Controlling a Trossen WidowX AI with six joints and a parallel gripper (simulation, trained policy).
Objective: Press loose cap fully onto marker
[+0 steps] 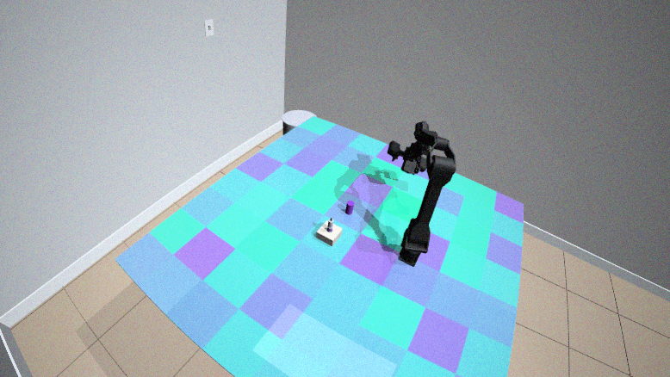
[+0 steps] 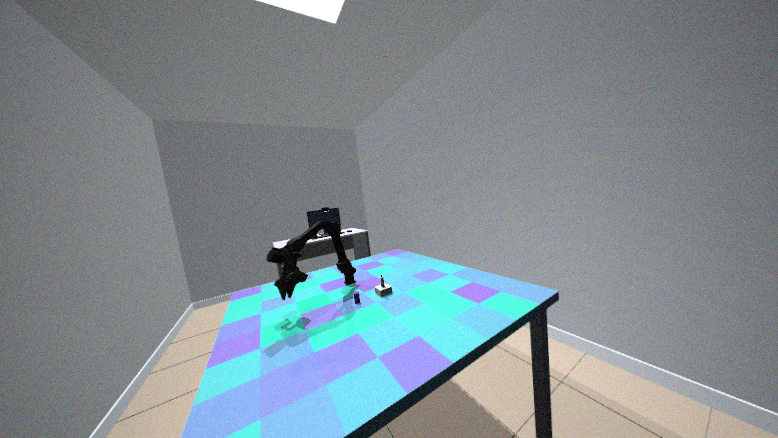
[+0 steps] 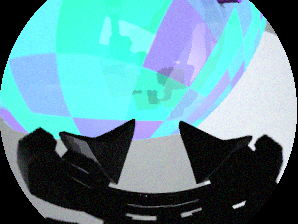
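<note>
Right now the purple cap is 300 mm to the left of my gripper tip, 70 mm below it and 70 mm ahead of it. The rest, counted from my gripper tip: pale holder block 450 mm to the left, 80 mm below, 70 mm ahead.
</note>
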